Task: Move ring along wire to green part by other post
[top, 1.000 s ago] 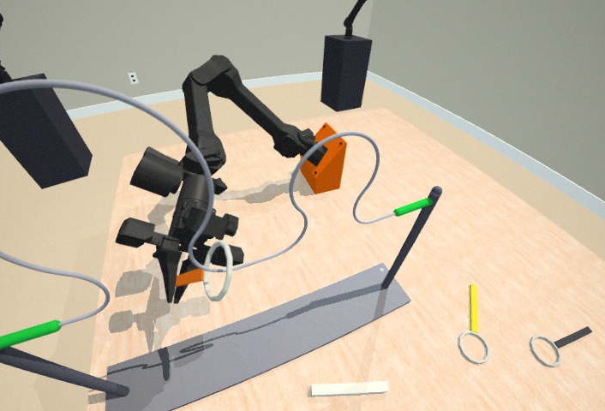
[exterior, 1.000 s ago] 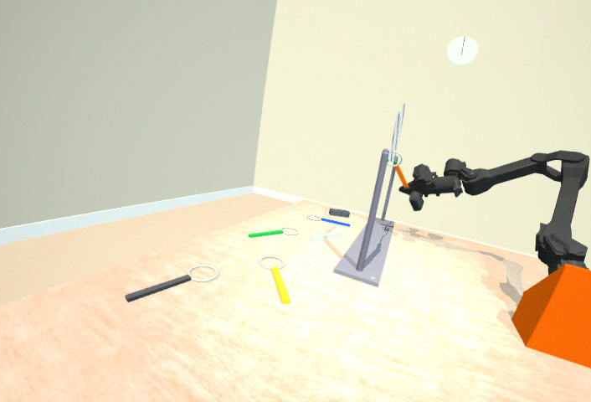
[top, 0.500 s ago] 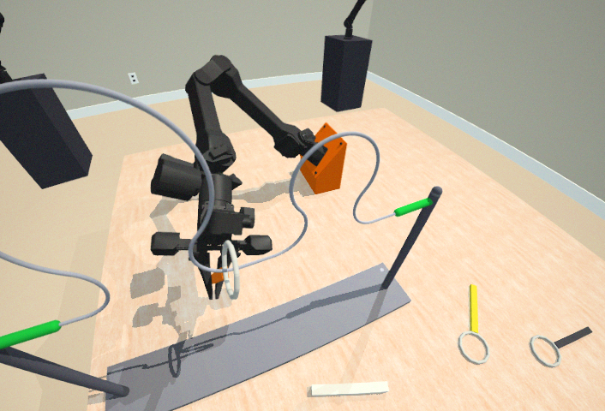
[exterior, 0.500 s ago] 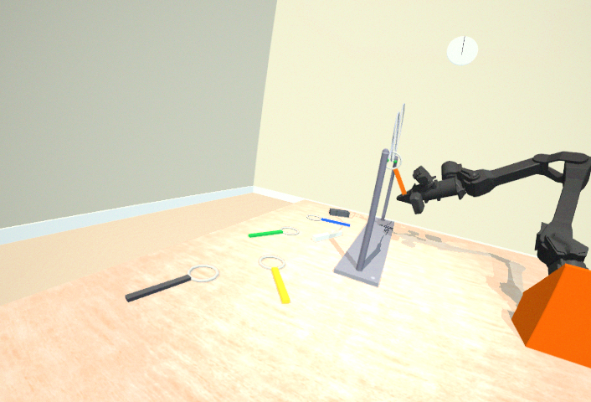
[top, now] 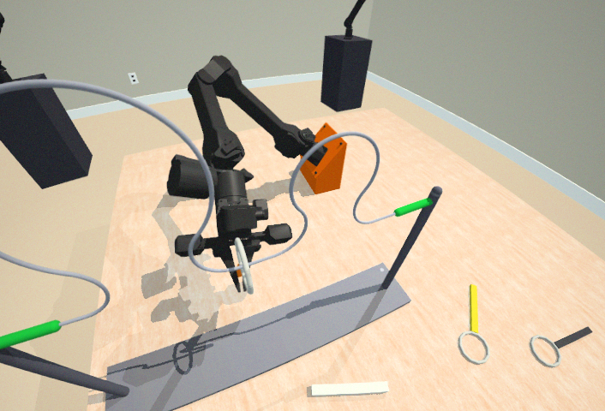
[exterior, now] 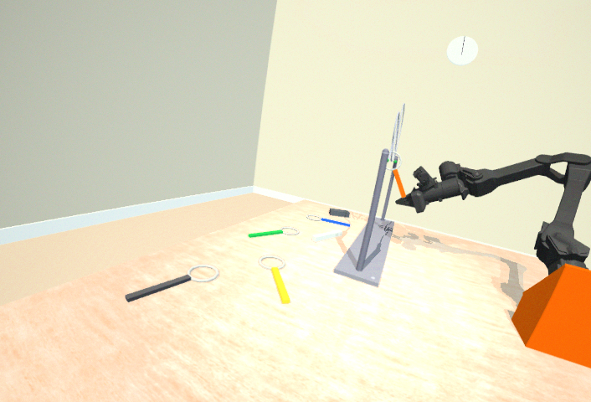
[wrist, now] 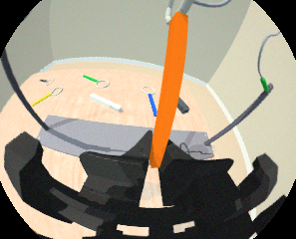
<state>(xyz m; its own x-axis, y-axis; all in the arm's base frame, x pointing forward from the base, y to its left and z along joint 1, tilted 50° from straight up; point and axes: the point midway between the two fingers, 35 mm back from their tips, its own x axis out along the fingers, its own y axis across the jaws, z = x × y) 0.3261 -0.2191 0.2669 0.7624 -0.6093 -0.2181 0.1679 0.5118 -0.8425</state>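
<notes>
My gripper tip is 10 cm below the orange-handled ring, 2 cm short of it and 1 cm to the right of it. From my gripper tip the other things lie so: yellow-handled ring: 41 cm to the left, 24 cm ahead, 14 cm below; white bar: 19 cm ahead, 14 cm below, 11 cm to the left; dark-handled ring: 55 cm to the left, 38 cm ahead, 14 cm below.
</notes>
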